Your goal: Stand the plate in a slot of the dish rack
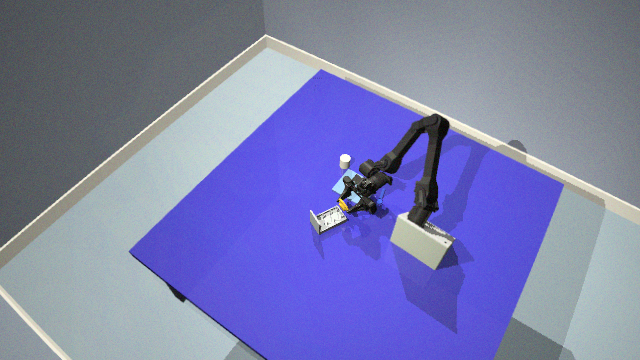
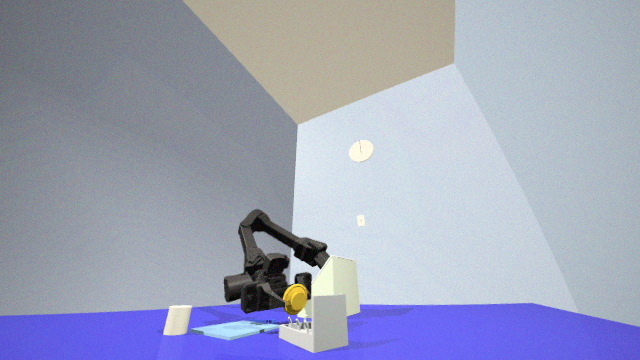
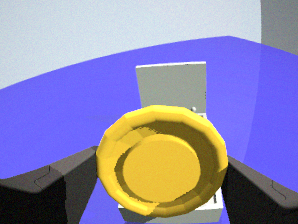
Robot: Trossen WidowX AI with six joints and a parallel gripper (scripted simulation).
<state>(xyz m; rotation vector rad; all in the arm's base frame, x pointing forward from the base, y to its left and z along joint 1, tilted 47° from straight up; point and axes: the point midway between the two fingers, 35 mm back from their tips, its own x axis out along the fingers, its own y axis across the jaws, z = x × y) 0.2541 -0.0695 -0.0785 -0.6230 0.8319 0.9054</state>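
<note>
My gripper tip is now 30 mm short of the dish rack, 50 mm to the right of it and 40 mm above it. Also, from my gripper tip: light blue mat (20 mm ahead, 150 mm to the right, 60 mm below); yellow plate (10 mm to the right); blue spoon (90 mm behind, 160 mm to the right, 60 mm below).
</note>
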